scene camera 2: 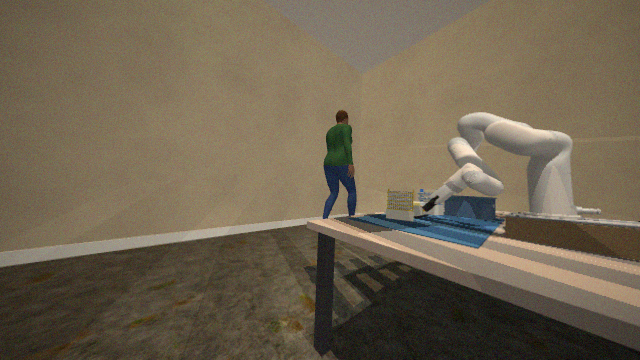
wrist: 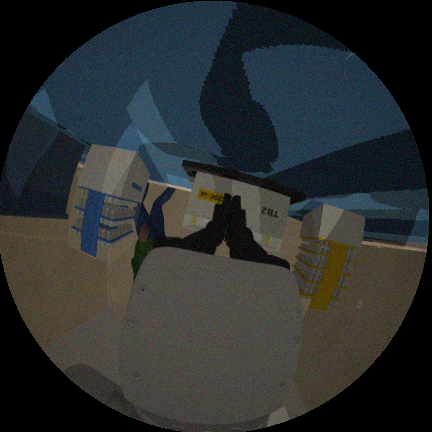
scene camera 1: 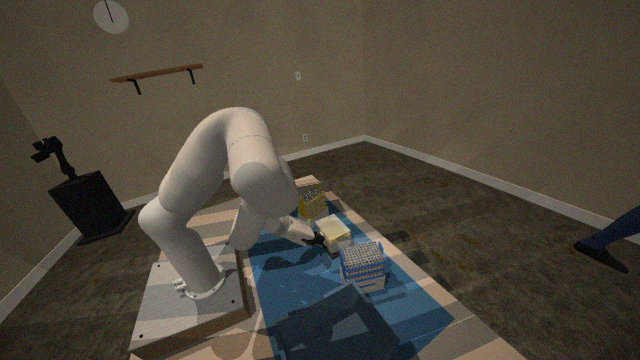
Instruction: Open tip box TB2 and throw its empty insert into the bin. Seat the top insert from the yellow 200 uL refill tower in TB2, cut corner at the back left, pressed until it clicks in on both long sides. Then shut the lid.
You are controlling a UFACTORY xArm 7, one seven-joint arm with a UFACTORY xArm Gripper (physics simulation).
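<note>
Tip box TB2 [scene camera 1: 333,229] [wrist: 257,194] is a pale box with a yellowish, see-through lid, which looks shut. It sits on a dark base between the two towers. The yellow refill tower [scene camera 1: 312,205] [scene camera 2: 400,201] [wrist: 334,270] stands at the far side of TB2, with stacked inserts. My gripper [scene camera 1: 322,241] [scene camera 2: 425,207] [wrist: 228,204] is shut and empty. Its black fingertips are together at the front face of TB2; whether they touch it I cannot tell. The bin [scene camera 1: 310,316] [scene camera 2: 470,207] is dark blue-grey. The insert inside TB2 is not clear.
A blue refill tower [scene camera 1: 363,267] [wrist: 92,220] stands on the near side of TB2 in the first scene view. The towers and box stand on a blue mat [scene camera 1: 280,280] on the table. A person [scene camera 2: 339,145] in a green top stands beyond the table.
</note>
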